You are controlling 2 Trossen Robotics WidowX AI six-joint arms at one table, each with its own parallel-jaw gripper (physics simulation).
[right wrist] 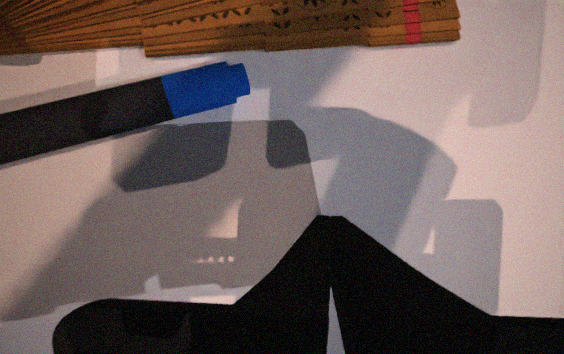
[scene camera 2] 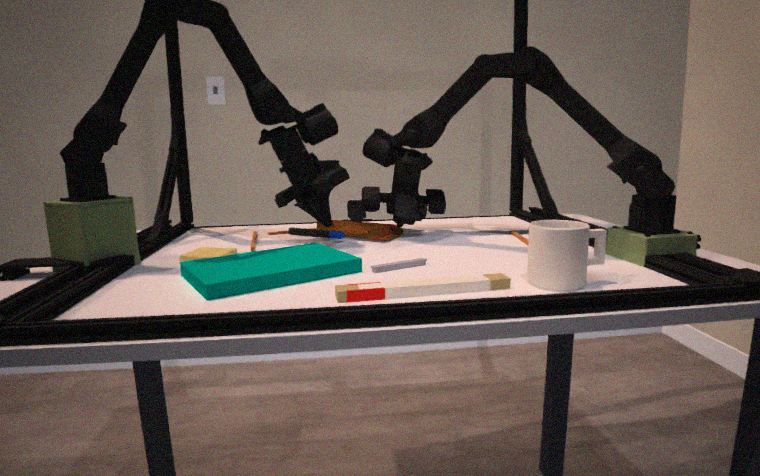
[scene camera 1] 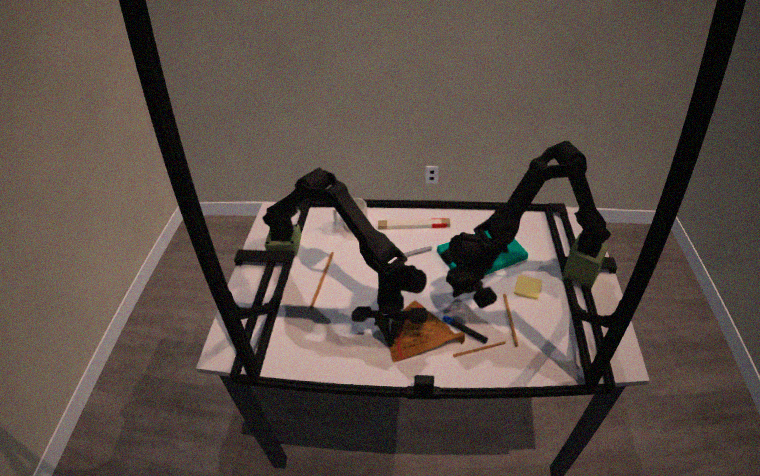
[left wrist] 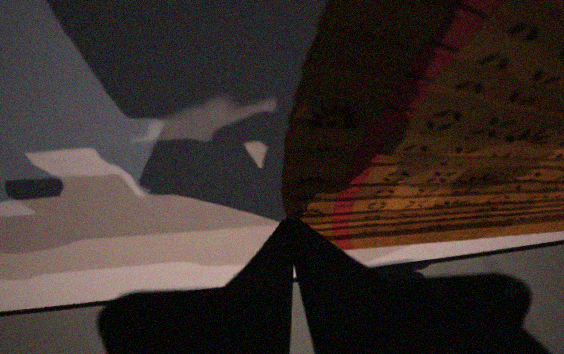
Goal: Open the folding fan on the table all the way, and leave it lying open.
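Seen in the pictures: left gripper, fingertip midpoint: (scene camera 2: 399, 226) (scene camera 1: 390, 346) (left wrist: 291, 228); right gripper, fingertip midpoint: (right wrist: 328, 228) (scene camera 2: 329, 226) (scene camera 1: 454, 296); left arm's base, link origin: (scene camera 2: 651, 230) (scene camera 1: 282, 234); right arm's base, link origin: (scene camera 2: 88, 199) (scene camera 1: 589, 248).
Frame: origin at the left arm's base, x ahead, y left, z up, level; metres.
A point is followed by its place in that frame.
Note:
The orange-brown folding fan (scene camera 1: 429, 334) @[z -0.033, x 0.450, y -0.383 m] (scene camera 2: 367, 230) @[z -0.038, x 0.433, y -0.348 m] (left wrist: 480, 115) @[z -0.039, x 0.399, y -0.351 m] (right wrist: 310, 30) @[z -0.041, x 0.459, y -0.310 m] lies partly spread as a wedge, its narrow pivot end at the right in scene camera 1. Its red band crosses near the wide outer edge. My left gripper (scene camera 1: 390, 342) @[z -0.044, x 0.347, y -0.412 m] (scene camera 2: 404, 223) @[z -0.044, x 0.347, y -0.412 m] (left wrist: 291, 228) @[z -0.044, x 0.347, y -0.412 m] is shut and empty, fingertips down low at the fan's wide outer edge; whether they touch it is unclear. My right gripper (scene camera 2: 327, 223) @[z -0.011, x 0.523, y -0.269 m] (right wrist: 328, 228) @[z -0.011, x 0.523, y -0.269 m] is shut and empty, low beside the fan, apart from it in the right wrist view. The left arm hides part of the fan in scene camera 1.
A black marker with a blue cap (scene camera 1: 470, 330) @[z -0.033, x 0.560, y -0.375 m] (right wrist: 85, 112) @[z -0.033, x 0.536, y -0.355 m] lies close beside the fan. Orange sticks (scene camera 1: 479, 348) @[z -0.042, x 0.579, y -0.429 m] (scene camera 1: 510, 320) @[z -0.043, x 0.677, y -0.339 m] (scene camera 1: 321, 280) @[z -0.041, x 0.143, y -0.168 m], a yellow pad (scene camera 1: 528, 287) @[z -0.039, x 0.752, y -0.221 m], a teal block (scene camera 1: 513, 255) @[z -0.027, x 0.726, y -0.095 m] (scene camera 2: 274, 270) @[z -0.027, x 0.625, y 0.001 m], a grey bar (scene camera 2: 398, 265) @[z -0.042, x 0.431, y -0.041 m], a red-and-white stick (scene camera 2: 443, 287) @[z -0.039, x 0.401, y 0.102 m] and a mug (scene camera 2: 556, 256) @[z 0.000, x 0.252, y 0.127 m] surround it.

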